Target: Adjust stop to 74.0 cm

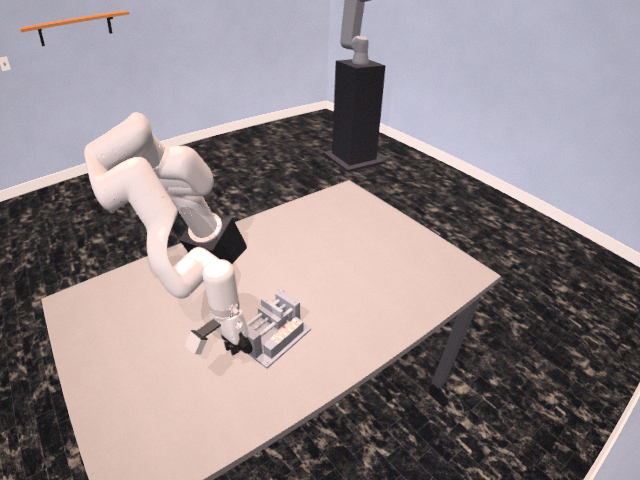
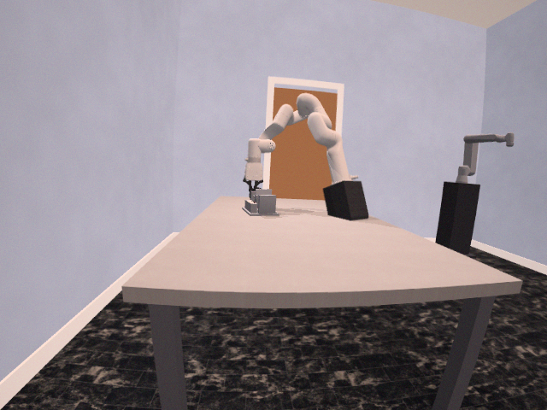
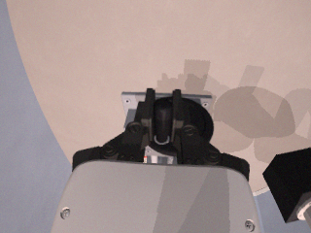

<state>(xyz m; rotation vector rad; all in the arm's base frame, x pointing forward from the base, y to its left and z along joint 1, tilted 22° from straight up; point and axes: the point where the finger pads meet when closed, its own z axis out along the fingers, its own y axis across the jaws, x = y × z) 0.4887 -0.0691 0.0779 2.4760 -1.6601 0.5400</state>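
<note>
My gripper is now 20 mm to the right of the black handwheel, 10 mm past it and 10 mm above it. Also, from my hand: handwheel knob 10 mm to the left; sliding stop block 160 mm to the left, 60 mm behind, 10 mm below.
</note>
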